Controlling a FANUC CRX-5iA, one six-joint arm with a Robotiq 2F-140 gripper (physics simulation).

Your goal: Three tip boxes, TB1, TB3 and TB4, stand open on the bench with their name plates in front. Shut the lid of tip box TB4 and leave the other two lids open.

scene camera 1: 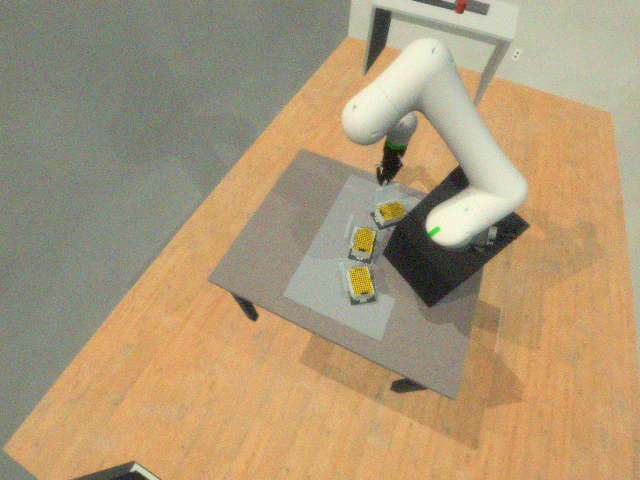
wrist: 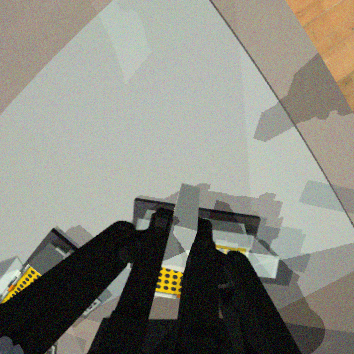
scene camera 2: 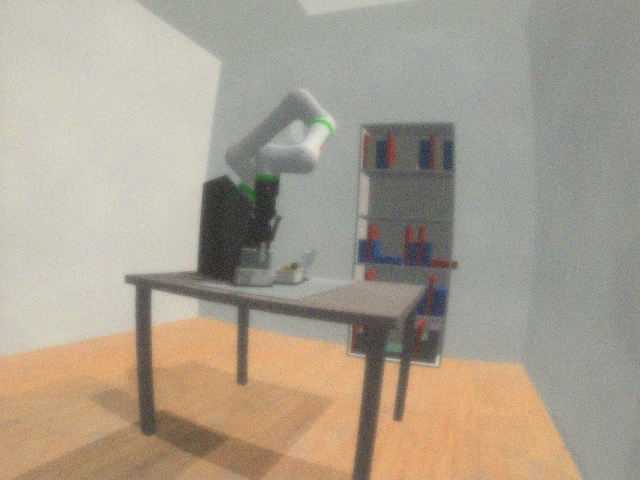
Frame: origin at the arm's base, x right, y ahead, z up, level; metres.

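Seen in the pictures: gripper, fingertip midpoint: (scene camera 1: 381, 189) (wrist: 185, 201) (scene camera 2: 261, 261); arm's base, origin of the base link: (scene camera 2: 236, 206).
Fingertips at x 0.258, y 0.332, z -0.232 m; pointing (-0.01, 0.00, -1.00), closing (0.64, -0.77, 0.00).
Pixels of each thing's middle, then the offset from my fingertips to it. Level surfaces: height alone.
- Tip box TB4, body centre: (wrist: 187, 273) (scene camera 1: 391, 209) dx -0.061, dy -0.085, dz -0.040 m
- TB1, body centre: (wrist: 32, 308) (scene camera 1: 364, 239) dx -0.280, dy -0.031, dz -0.040 m
- TB3, body centre: (scene camera 1: 361, 280) dx -0.470, dy -0.095, dz -0.040 m
- pale mat, its level: dz -0.104 m
- brown table, its level: dz -0.107 m
Tip box TB4 (scene camera 1: 390, 211) (scene camera 2: 254, 276) (wrist: 169, 281), with yellow tips, is the box nearest the gripper. Its clear lid (scene camera 1: 387, 192) (scene camera 2: 255, 257) (wrist: 265, 265) is still raised; in the wrist view it leans partly over the tips. My gripper (scene camera 1: 383, 181) (scene camera 2: 264, 260) (wrist: 185, 201) is shut and empty, its fingertips at the lid's back side; the fingers hide much of the box, and contact is unclear. TB1 (scene camera 1: 363, 242) (wrist: 22, 287) is the middle box, its lid (scene camera 1: 349, 226) open. TB3 (scene camera 1: 360, 283) is farthest away, its lid (scene camera 1: 343, 276) open. The name plates are unreadable.
The boxes stand on a pale mat (scene camera 1: 320, 279) (wrist: 150, 125) on the brown table (scene camera 1: 258, 242) (scene camera 2: 382, 297). The black robot pedestal (scene camera 1: 429, 273) (scene camera 2: 219, 232) stands close beside them. A bookshelf (scene camera 2: 408, 124) is at the back wall, and a white side table (scene camera 1: 444, 23) stands beyond the robot.
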